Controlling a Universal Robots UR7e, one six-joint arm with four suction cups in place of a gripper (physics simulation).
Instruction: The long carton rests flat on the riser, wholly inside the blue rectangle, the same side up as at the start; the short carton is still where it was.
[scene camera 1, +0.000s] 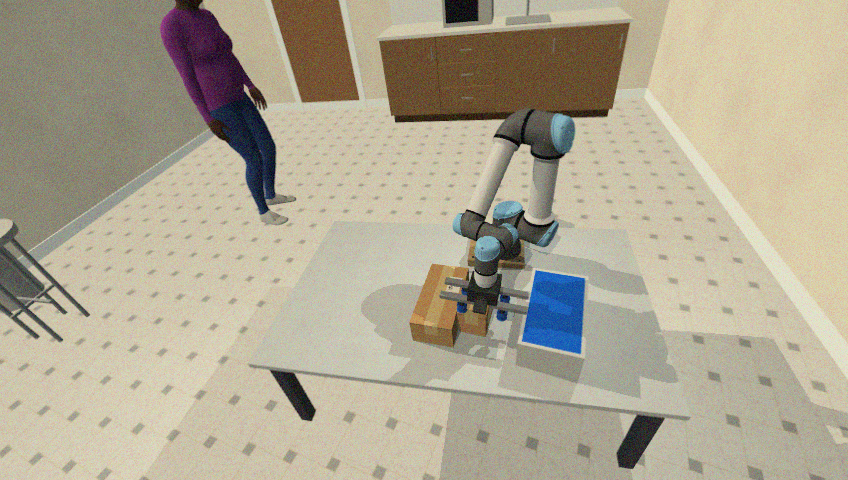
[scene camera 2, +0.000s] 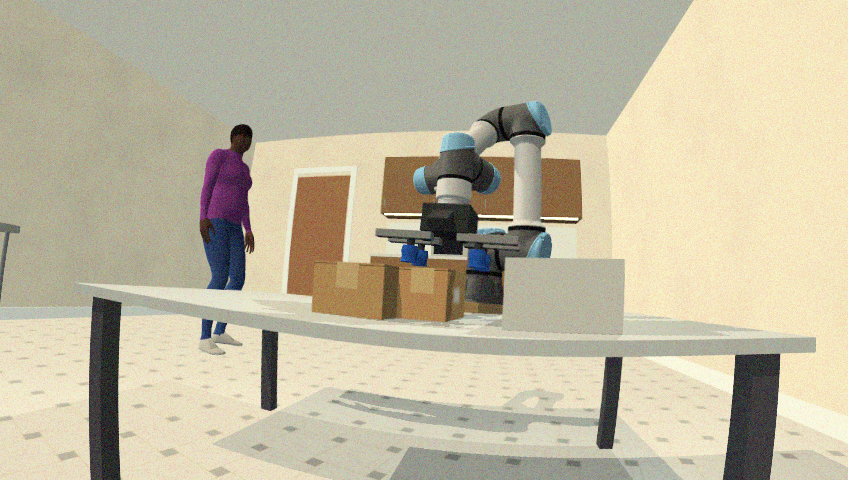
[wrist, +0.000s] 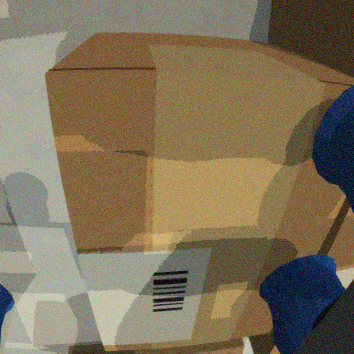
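Pixels of known places: end effector, tool point: (scene camera 2: 446, 266) (wrist: 125, 237); arm's base, origin of the base link: (scene camera 2: 481, 303).
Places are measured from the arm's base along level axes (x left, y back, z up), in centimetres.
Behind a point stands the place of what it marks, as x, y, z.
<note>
The long carton (scene camera 1: 427, 306) @(-20.6, -46.0, 7.8) (scene camera 2: 351, 294) @(-15.8, -54.1, 1.6) lies flat on the table, left of the short carton (scene camera 1: 475, 325) @(-2.7, -46.9, 3.1) (scene camera 2: 423, 300) @(-3.8, -46.6, 1.3) (wrist: 110, 200) @(-0.5, -42.8, 7.7). A narrow dark gap between them shows in the wrist view. The grey riser (scene camera 1: 550, 358) @(23.2, -55.9, 5.5) (scene camera 2: 562, 297) @(22.5, -56.0, 3.0) stands to the right, and its blue rectangle (scene camera 1: 550, 297) @(21.4, -33.7, 9.4) is bare apart from shadows. My gripper (scene camera 1: 482, 304) @(-0.9, -41.9, 8.5) (scene camera 2: 447, 257) @(-0.9, -41.9, 8.5) is open and holds no carton. Its left cups are close above the short carton's top near the long carton, and its right cups hang between the short carton and the riser. Whether any cup touches is unclear.
The arm's wooden base plate (scene camera 1: 516, 262) @(6.7, -7.8, 0.0) is behind the short carton. The grey table (scene camera 1: 333, 333) @(-55.8, -58.9, -2.6) (scene camera 2: 249, 310) @(-28.7, -68.4, -2.7) bears everything. A person in a purple top (scene camera 1: 205, 65) (scene camera 2: 227, 184) stands beyond the table at the left. A stool (scene camera 1: 35, 279) is at the far left.
</note>
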